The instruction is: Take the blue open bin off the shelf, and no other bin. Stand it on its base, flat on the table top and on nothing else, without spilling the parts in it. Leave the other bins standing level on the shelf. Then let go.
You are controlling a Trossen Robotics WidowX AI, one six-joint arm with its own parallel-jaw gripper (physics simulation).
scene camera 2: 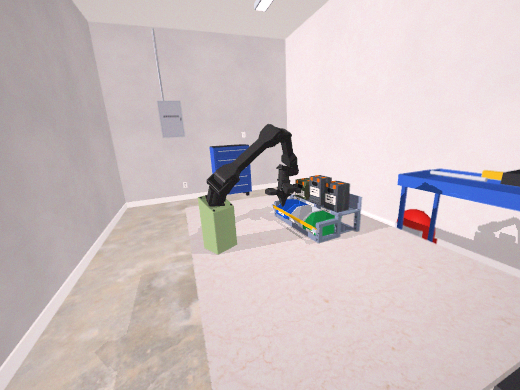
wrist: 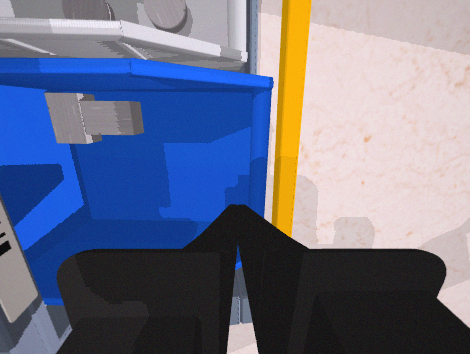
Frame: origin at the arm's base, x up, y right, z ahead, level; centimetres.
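Seen in the pictures: gripper, fingertip midpoint: (scene camera 2: 282, 206) (wrist: 237, 212); arm's base, origin of the base link: (scene camera 2: 215, 200).
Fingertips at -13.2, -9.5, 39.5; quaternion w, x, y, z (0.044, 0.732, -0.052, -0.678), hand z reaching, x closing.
Note:
Pixels of each thing's top centre, then the offset from my fingertips to it, as dx, dy, dz. "spot": a spot on its surface instead. Level surfaces: height alone.
- blue open bin, middle of its top: (wrist: 114, 210) (scene camera 2: 292, 201) +2.5, +2.2, +4.8
- shelf, surface spot: (scene camera 2: 356, 221) spot: -1.8, +33.2, +16.5
- yellow bar, middle of its top: (scene camera 2: 291, 215) -0.3, +12.6, -4.0
- light grey bin, middle of its top: (scene camera 2: 306, 208) +1.3, +13.4, +4.6
- labelled box, surface spot: (wrist: 15, 280) spot: +3.6, +0.7, +8.0
- pale table top, its level: dx -6.8
The blue open bin (scene camera 2: 289, 207) (wrist: 130, 175) stands on the low front level of the shelf (scene camera 2: 356, 221), at its far end. Grey block-like parts (wrist: 95, 117) lie in it. My gripper (scene camera 2: 284, 204) (wrist: 237, 212) is shut and empty. It points down at the bin, and in the wrist view its tips cover part of the bin's front wall, beside the yellow bar (scene camera 2: 295, 218) (wrist: 291, 100) along the shelf's front. Whether the tips touch the bin I cannot tell. A light grey bin (scene camera 2: 303, 214) (wrist: 190, 50) stands next to the blue bin, and a green bin (scene camera 2: 320, 223) stands at the near end.
Dark boxes with orange marks (scene camera 2: 336, 196) (scene camera 2: 318, 189) stand on the raised level behind the bins. The edge of a labelled box (wrist: 15, 280) shows at the left of the wrist view. The arm's green pedestal (scene camera 2: 218, 230) stands in front of the shelf on the pale table top (scene camera 2: 350, 300) (wrist: 380, 150).

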